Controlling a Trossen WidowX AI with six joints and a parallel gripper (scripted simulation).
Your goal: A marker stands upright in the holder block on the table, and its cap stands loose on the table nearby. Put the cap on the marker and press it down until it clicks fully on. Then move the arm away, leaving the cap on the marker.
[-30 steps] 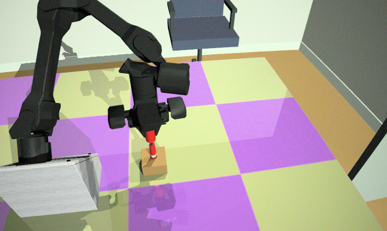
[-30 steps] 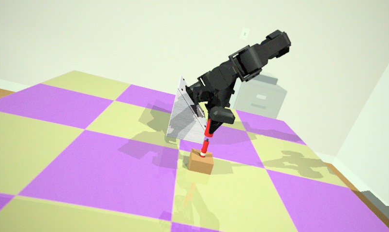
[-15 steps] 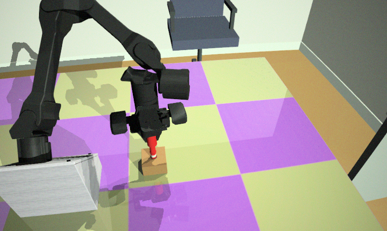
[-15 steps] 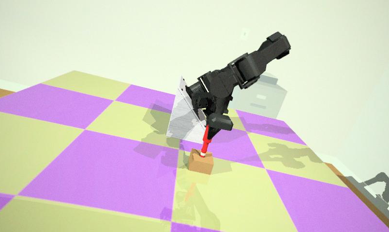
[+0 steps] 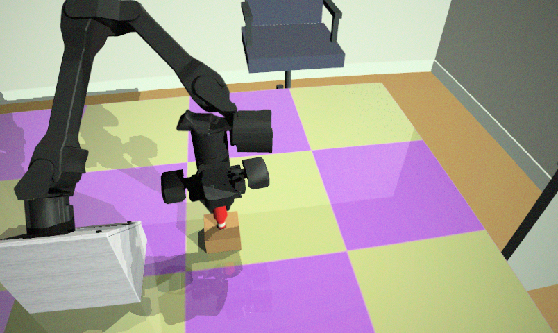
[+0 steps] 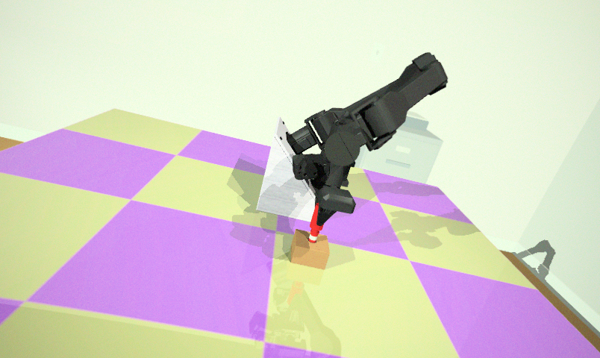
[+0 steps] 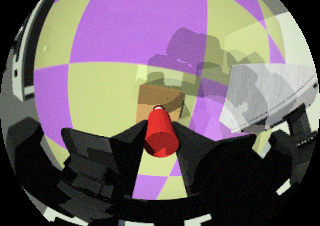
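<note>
Now: the white band 40 mm below my gripper tip. Also, from my gripper tip: red cap 10 mm above; tan holder block 70 mm below.
</note>
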